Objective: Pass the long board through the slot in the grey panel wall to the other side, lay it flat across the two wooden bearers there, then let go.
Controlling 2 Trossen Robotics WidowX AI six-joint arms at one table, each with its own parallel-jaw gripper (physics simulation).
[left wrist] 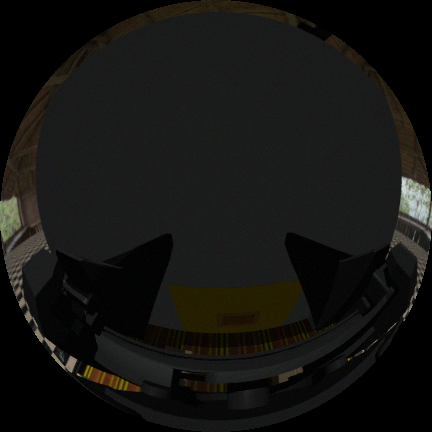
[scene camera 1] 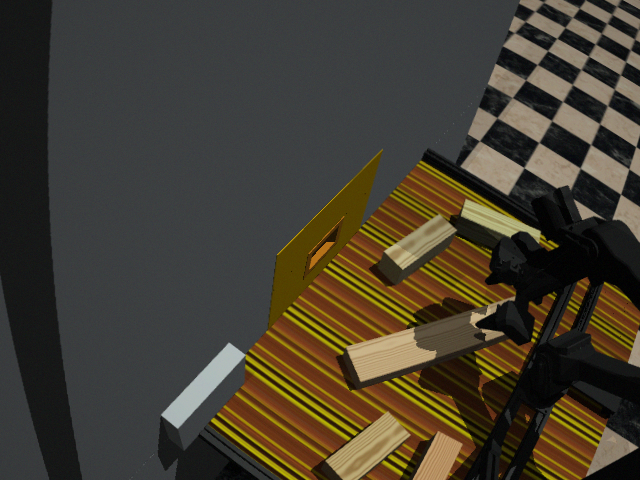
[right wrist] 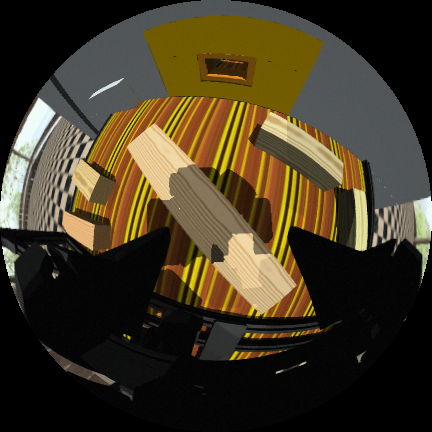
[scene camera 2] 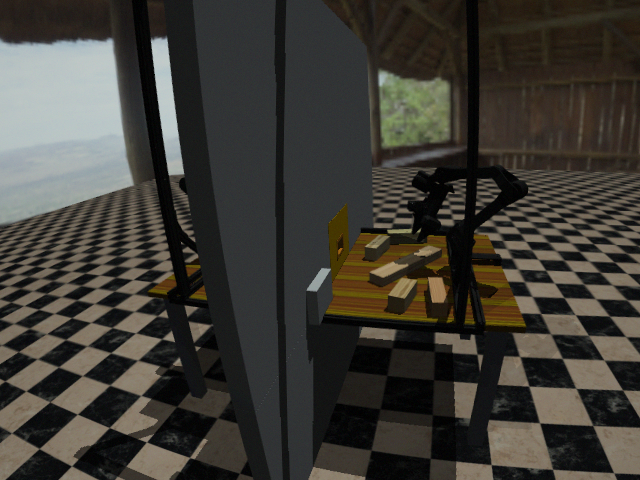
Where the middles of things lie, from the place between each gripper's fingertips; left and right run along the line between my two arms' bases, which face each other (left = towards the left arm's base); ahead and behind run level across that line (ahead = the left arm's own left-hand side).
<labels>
Now: right hand 29 cm to the right of the orange-rimmed slot (scene camera 1: 330, 240), 6 cm past it and 2 cm above it. Also, from my right hand: grey box (scene camera 1: 195, 407): 37 cm behind, 30 cm to the left, 5 cm below.
Now: the orange-rimmed slot 40 mm behind my left hand, 110 mm to the right of it and 260 mm below it. Round my left hand: grey box 340 mm behind, 100 mm to the right, 300 mm below.
</labels>
